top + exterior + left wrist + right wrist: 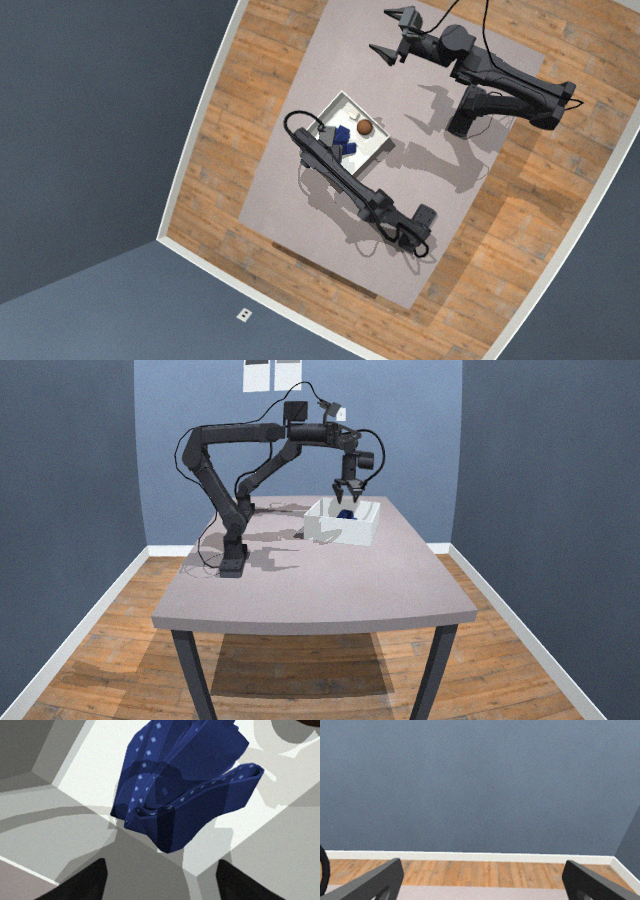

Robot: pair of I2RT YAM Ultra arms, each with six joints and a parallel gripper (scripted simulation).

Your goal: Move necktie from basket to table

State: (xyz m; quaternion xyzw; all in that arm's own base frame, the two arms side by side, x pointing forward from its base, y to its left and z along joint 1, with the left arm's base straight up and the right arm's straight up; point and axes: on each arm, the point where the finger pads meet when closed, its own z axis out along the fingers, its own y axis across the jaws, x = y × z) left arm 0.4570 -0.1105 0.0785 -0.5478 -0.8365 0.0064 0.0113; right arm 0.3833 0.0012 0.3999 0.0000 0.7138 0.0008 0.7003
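Observation:
Right now the white basket is 80 mm below my left hand, 70 mm to the right of it and 20 mm behind it. Also, from my left hand: brown ball 140 mm to the right, 90 mm behind, 70 mm below; then small cream block 180 mm to the right, 80 mm below, 30 mm behind.

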